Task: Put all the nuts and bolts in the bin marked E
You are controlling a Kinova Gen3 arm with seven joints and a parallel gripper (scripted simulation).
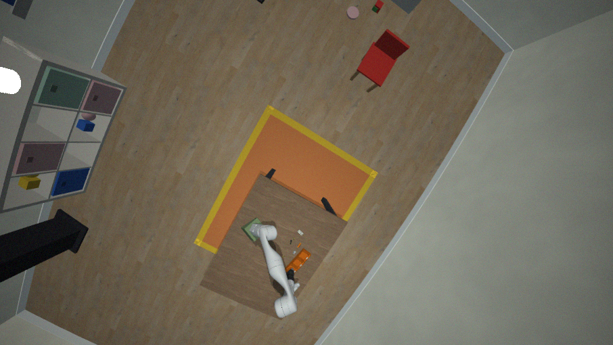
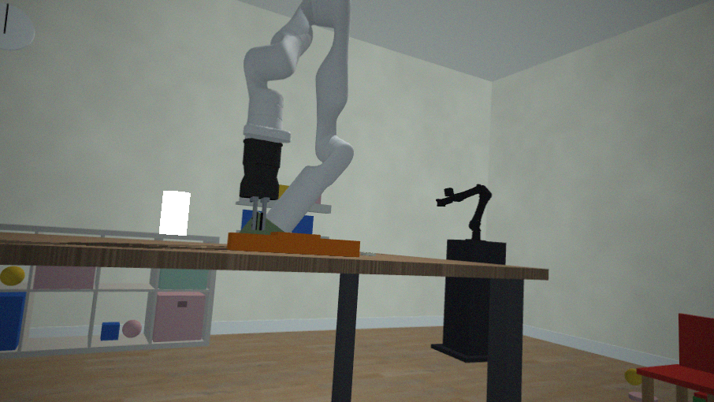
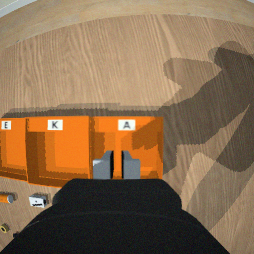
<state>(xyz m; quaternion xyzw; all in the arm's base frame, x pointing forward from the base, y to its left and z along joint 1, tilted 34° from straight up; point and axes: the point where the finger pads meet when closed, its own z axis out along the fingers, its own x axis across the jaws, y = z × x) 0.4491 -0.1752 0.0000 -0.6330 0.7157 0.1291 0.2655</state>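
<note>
Right now the orange bin is 1 cm ahead of my hand, 7 cm to the left of it and 4 cm below it. Round my hand: orange marker: 7 cm behind, 21 cm to the left, 5 cm below; then dark bolt: 15 cm behind, 19 cm to the left, 5 cm below; then white sharpener-like piece: 7 cm behind, 12 cm to the left, 5 cm below.
</note>
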